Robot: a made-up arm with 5 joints.
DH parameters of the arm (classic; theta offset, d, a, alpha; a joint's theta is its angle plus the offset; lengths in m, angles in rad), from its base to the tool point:
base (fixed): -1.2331 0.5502 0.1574 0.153
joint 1: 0 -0.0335 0.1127 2.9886
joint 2: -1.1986 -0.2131 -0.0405 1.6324
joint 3: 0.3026 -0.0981 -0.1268 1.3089
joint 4: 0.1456 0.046 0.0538 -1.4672
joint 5: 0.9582 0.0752 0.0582 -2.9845
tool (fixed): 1.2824 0.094 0 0
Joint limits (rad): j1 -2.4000..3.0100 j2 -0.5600..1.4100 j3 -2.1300..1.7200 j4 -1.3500..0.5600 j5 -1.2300..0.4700
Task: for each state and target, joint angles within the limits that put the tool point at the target. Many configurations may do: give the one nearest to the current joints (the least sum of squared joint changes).
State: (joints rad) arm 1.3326 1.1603 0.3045 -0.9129 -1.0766
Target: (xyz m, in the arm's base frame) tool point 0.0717 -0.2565 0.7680
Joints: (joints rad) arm 1.3039 1.2170 -0.0150 -0.4387 -0.5827
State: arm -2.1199 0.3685 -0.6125 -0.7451 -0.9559
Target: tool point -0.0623 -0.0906 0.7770
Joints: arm -1.7279 1.0678 -0.4165 -0.2395 -1.2300
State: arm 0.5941 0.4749 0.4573 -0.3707 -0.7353
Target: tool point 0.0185 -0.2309 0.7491
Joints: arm 0.4770 1.2617 0.4223 0.0229 -0.4459
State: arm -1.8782 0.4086 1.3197 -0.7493 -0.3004
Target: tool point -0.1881 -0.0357 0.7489
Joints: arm -2.1561 0.3116 1.4940 -0.7030 -0.5328
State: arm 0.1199 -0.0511 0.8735 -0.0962 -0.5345
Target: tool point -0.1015 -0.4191 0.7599
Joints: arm -0.6989 -0.2923 0.6921 -0.8981 -0.5744
